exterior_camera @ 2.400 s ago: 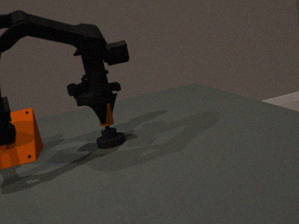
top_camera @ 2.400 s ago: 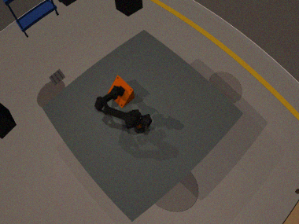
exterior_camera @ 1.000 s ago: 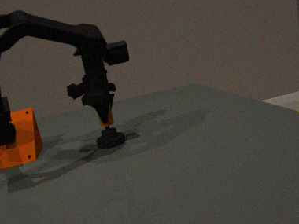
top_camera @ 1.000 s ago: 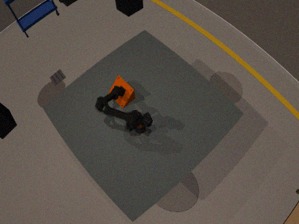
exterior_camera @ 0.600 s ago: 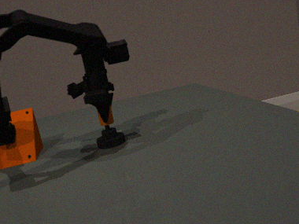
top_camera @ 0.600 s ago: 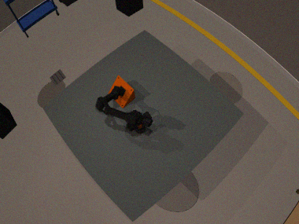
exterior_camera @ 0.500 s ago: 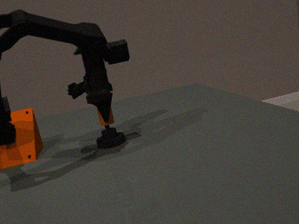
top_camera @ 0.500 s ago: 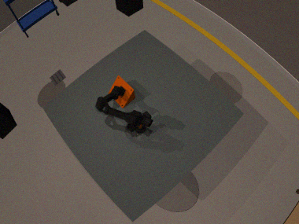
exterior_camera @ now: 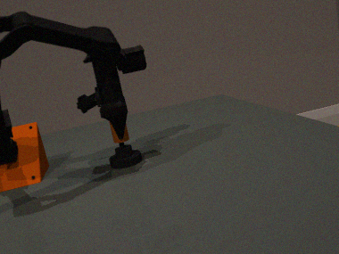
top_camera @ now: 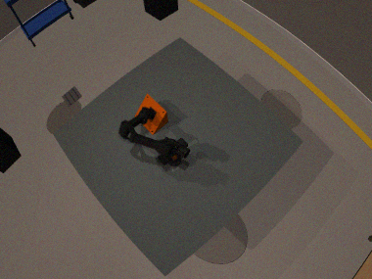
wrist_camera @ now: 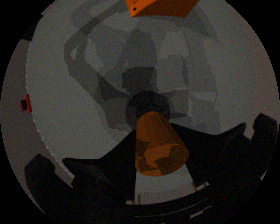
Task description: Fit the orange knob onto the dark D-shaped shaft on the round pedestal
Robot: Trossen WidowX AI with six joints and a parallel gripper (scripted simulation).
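The knob lies 2 cm above my gripper tip. The rest, counted from my gripper tip: dark pedestal 4 cm below.
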